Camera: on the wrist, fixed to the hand. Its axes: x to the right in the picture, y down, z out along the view.
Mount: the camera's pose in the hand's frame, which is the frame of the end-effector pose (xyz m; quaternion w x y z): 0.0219 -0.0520 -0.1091 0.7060 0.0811 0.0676 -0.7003
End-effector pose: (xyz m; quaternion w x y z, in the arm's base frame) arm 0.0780 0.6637 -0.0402 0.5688 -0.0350 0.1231 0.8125
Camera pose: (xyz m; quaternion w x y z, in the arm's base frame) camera 0.1098 0.6744 -0.1584 0.9650 -0.1197 0.1667 0.1629
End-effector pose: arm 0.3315 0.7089 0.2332 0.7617 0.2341 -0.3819 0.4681
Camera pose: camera 0.4234 0.7750 0.1855 0.8724 0.4629 -0.0162 -0.1561
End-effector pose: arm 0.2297 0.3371 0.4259 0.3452 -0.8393 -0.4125 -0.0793
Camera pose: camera 0.2216 0.3026 0.5435 0.2841 -0.2703 -0.8621 -0.3210
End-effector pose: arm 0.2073 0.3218 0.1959 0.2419 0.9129 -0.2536 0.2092
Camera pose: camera 0.2255 0.4129 0.2763 0.2604 0.8276 0.4936 0.0606
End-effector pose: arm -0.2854 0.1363 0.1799 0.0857 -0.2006 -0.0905 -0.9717
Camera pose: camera -0.3566 0.1609 0.0829 0.5976 0.0056 0.2774 0.7523
